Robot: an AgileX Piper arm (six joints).
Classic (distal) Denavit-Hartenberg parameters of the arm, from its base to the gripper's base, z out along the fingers. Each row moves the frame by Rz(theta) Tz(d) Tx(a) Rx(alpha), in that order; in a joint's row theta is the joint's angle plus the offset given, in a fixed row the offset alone. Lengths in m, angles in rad.
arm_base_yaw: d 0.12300; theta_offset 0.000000; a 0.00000; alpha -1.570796
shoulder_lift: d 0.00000; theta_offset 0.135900; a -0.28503; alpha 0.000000
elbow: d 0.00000; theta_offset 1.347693; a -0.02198; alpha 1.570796
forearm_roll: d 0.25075; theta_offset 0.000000; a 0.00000; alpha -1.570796
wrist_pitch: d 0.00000; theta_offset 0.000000; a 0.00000; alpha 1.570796
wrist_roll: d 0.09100; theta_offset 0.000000; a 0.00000; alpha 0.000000
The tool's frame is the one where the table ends.
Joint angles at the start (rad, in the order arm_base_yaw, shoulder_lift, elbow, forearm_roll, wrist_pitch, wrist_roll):
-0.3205 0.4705 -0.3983 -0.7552 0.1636 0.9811
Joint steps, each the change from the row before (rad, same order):
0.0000 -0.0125 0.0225 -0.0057 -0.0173 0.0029
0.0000 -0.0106 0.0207 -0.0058 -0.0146 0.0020
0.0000 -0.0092 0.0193 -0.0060 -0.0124 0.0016
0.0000 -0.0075 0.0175 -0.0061 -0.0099 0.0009
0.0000 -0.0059 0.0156 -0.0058 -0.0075 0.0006
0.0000 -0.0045 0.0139 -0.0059 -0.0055 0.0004
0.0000 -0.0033 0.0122 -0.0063 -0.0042 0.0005
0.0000 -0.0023 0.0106 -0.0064 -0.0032 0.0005
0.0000 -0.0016 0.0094 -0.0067 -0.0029 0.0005
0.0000 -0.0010 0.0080 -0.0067 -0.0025 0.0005
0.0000 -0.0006 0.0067 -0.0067 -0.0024 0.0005
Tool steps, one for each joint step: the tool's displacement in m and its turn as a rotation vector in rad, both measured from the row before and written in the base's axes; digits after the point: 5 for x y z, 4 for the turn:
-0.00123 0.00147 -0.00516 -0.0037 -0.0018 0.0115
-0.00102 0.00124 -0.00495 -0.0038 0.0006 0.0099
-0.00089 0.00106 -0.00479 -0.0038 0.0024 0.0085
-0.00073 0.00085 -0.00453 -0.0039 0.0043 0.0070
-0.00059 0.00066 -0.00422 -0.0034 0.0057 0.0054
-0.00047 0.00049 -0.00391 -0.0033 0.0069 0.0041
-0.00035 0.00036 -0.00354 -0.0035 0.0074 0.0032
-0.00026 0.00027 -0.00316 -0.0036 0.0075 0.0026
-0.00019 0.00022 -0.00284 -0.0039 0.0074 0.0025
-0.00012 0.00018 -0.00244 -0.0041 0.0069 0.0022
-0.00007 0.00016 -0.00205 -0.0043 0.0061 0.0022

